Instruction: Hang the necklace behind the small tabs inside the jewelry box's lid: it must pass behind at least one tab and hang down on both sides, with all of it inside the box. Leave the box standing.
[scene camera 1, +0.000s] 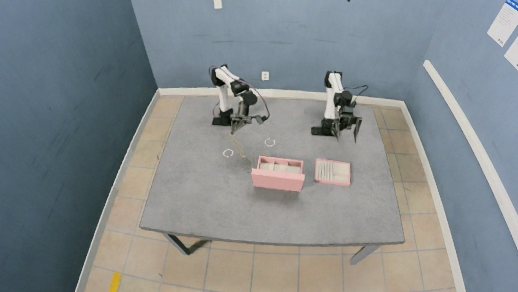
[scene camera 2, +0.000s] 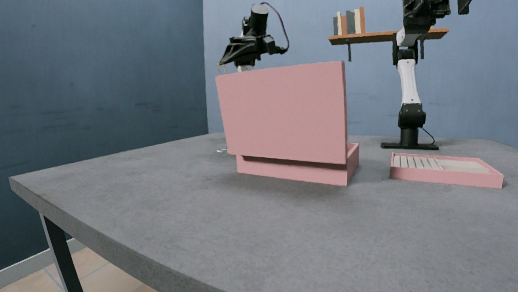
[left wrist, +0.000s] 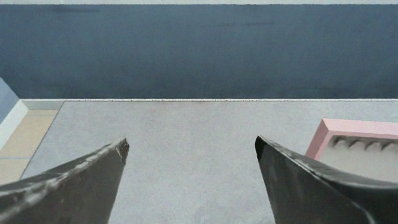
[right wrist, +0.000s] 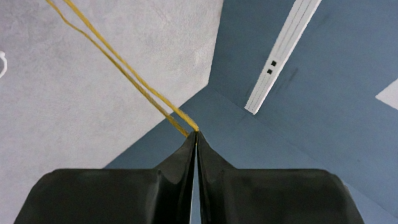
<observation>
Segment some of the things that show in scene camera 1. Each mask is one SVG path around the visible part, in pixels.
A pink jewelry box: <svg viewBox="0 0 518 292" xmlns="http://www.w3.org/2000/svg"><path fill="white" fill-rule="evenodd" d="M259 156L257 169L252 168L251 173L254 186L301 191L305 176L301 175L303 161Z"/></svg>
</observation>
